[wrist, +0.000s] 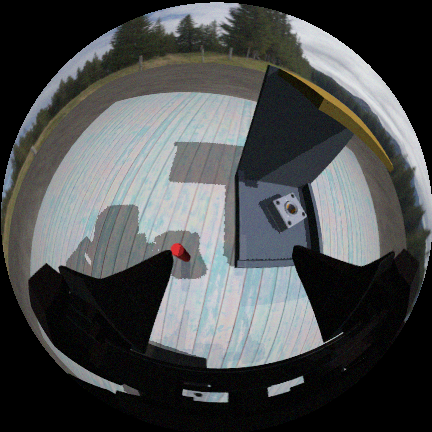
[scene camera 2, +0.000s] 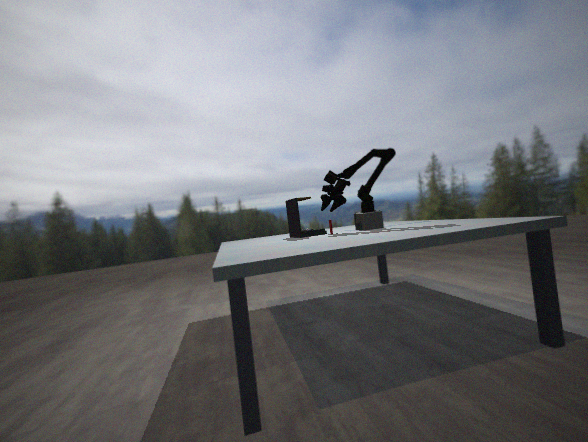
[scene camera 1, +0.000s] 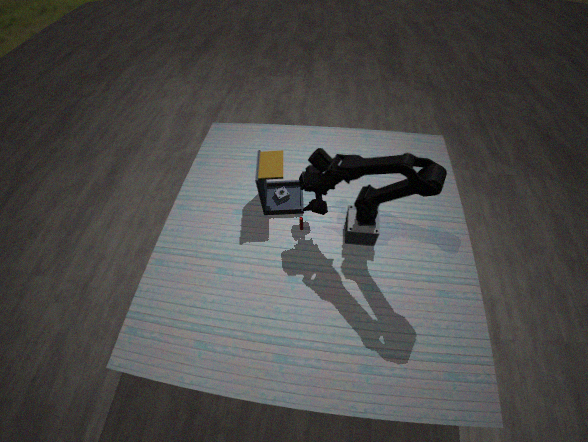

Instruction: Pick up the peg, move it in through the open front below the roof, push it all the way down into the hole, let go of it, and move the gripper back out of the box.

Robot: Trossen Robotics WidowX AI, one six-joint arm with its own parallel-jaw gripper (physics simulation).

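Places are measured from the arm's base along level axes (x ahead, y up, z right), in metres.
Where they show: gripper, fingertip midpoint: (wrist: 234,255) (scene camera 2: 325,211) (scene camera 1: 302,199); arm's base at its link origin: (scene camera 2: 368,211) (scene camera 1: 365,217).
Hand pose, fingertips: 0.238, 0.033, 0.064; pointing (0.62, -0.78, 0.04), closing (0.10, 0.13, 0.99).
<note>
Each offset is from my fingertips to the centre of the thing, as dx, dy, dz. "spot": to the spot under its first point.
The red peg @[+0.006, -0.091, -0.050] (scene camera 1: 301,223) (scene camera 2: 330,227) (wrist: 178,250) stands upright on the table, outside the box and near its front corner. The dark box @[+0.086, -0.019, +0.102] (scene camera 1: 295,203) (scene camera 2: 293,218) (wrist: 260,240) has a yellow roof @[spot: +0.118, +0.092, +0.092] (scene camera 1: 270,165) (scene camera 2: 302,199) (wrist: 350,118) on a tall wall. Inside, a light square block @[+0.094, -0.107, +0.112] (scene camera 1: 282,192) (wrist: 297,216) with the round hole sits on the floor. My gripper (scene camera 1: 304,194) (scene camera 2: 329,210) (wrist: 234,255) is open and empty, tilted downward above the table, higher than the peg. In the wrist view the peg's top shows beside the left fingertip; the box's front edge shows near the right one.
The arm's base (scene camera 1: 361,232) (scene camera 2: 368,220) stands on the table (scene camera 1: 225,310) (scene camera 2: 280,262) (wrist: 150,130), to the right of the peg and box in both scene views. Low rims edge the box floor. Shadows of the arm and box fall on the table, one around the peg.
</note>
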